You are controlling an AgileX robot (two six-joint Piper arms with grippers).
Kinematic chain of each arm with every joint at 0, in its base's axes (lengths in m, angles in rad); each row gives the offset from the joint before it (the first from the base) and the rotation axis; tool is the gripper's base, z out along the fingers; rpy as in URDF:
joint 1: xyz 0 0 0.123 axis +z
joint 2: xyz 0 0 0 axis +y
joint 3: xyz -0.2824 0 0.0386 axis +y
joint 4: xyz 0.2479 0 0.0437 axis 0.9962 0 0.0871
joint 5: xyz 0 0 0 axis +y
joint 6: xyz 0.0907 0 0.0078 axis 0.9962 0 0.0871
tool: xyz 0 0 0 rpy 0 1.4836 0
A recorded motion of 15 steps. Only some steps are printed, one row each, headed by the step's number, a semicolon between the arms.
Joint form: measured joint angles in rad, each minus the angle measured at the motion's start. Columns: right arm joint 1, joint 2, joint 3, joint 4, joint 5, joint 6; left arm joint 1, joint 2, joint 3, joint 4, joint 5, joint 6.
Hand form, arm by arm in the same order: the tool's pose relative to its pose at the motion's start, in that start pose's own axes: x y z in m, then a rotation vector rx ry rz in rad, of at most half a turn. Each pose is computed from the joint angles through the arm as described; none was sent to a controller.
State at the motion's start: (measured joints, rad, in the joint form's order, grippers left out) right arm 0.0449 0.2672 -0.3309 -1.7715 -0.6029 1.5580; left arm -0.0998 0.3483 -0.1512 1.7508 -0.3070 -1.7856
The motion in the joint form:
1: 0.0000 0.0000 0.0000 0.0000 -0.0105 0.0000; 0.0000 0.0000 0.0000 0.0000 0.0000 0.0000
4: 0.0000 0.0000 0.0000 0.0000 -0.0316 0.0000; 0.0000 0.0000 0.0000 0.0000 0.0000 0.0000
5: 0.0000 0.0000 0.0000 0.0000 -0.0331 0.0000; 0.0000 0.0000 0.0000 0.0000 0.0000 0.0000
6: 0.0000 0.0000 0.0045 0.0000 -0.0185 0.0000; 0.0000 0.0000 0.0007 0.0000 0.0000 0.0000
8: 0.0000 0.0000 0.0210 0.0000 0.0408 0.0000; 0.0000 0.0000 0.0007 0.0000 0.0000 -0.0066
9: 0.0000 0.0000 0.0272 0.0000 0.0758 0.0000; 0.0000 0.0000 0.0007 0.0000 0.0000 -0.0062
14: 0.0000 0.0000 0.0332 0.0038 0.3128 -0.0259; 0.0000 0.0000 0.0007 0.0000 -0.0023 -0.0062
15: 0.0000 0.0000 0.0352 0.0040 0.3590 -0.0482; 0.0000 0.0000 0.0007 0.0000 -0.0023 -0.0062
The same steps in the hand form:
1: 0.0000 0.0010 0.0000 -0.0105 -0.0001 0.0000; 0.0000 0.0000 0.0000 0.0000 0.0000 0.0000
4: 0.0000 0.0029 0.0000 -0.0316 -0.0004 0.0000; 0.0000 0.0000 0.0000 0.0000 0.0000 0.0000
5: 0.0000 0.0030 0.0000 -0.0331 -0.0004 0.0000; 0.0000 0.0000 0.0000 0.0000 0.0000 0.0000
6: 0.0014 0.0019 0.0002 -0.0194 0.0034 0.0025; 0.0002 0.0000 0.0000 0.0000 0.0007 -0.0002
8: 0.0068 -0.0026 0.0009 0.0364 0.0177 0.0113; 0.0002 0.0000 0.0000 0.0000 0.0007 -0.0068
9: 0.0089 -0.0054 0.0009 0.0701 0.0234 0.0143; 0.0002 0.0000 0.0000 0.0000 0.0007 -0.0064
14: 0.0112 -0.0262 -0.0029 0.3054 0.0357 -0.0081; 0.0003 -0.0002 0.0000 0.0022 0.0012 -0.0064
15: 0.0120 -0.0301 -0.0042 0.3507 0.0429 -0.0298; 0.0003 -0.0002 0.0000 0.0022 0.0012 -0.0064

